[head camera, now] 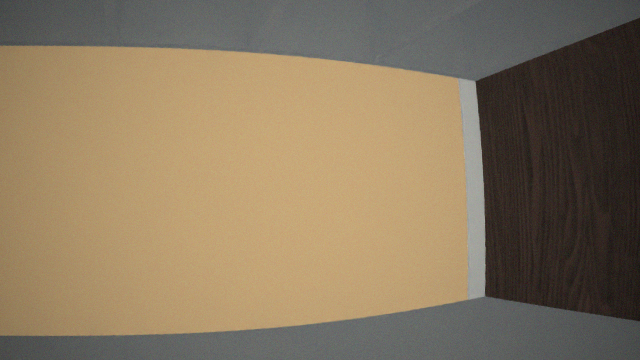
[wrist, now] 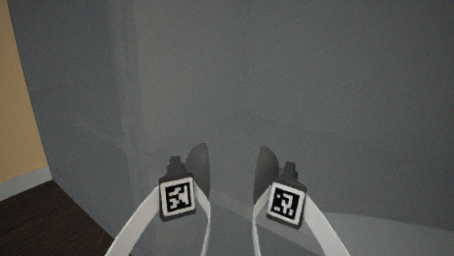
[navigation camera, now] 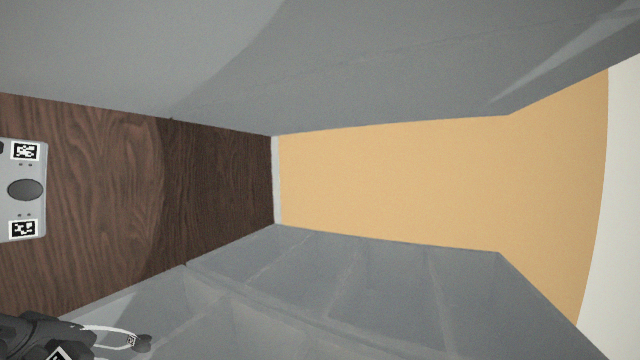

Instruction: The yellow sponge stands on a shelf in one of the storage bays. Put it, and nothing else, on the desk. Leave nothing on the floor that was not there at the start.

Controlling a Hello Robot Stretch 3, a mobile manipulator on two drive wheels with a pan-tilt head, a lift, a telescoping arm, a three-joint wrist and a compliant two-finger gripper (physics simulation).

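The yellow sponge and the desk do not show in the head, navigation or wrist view. My gripper is open and empty in the wrist view, its two dark fingertips apart in front of a grey shelf unit. In the navigation view the gripper is partly visible at the lower left, beside the grey shelf unit with its shelves and dividers.
Grey panels flank the passage on both sides. A tan wall with a pale baseboard closes its end. The floor is dark wood.
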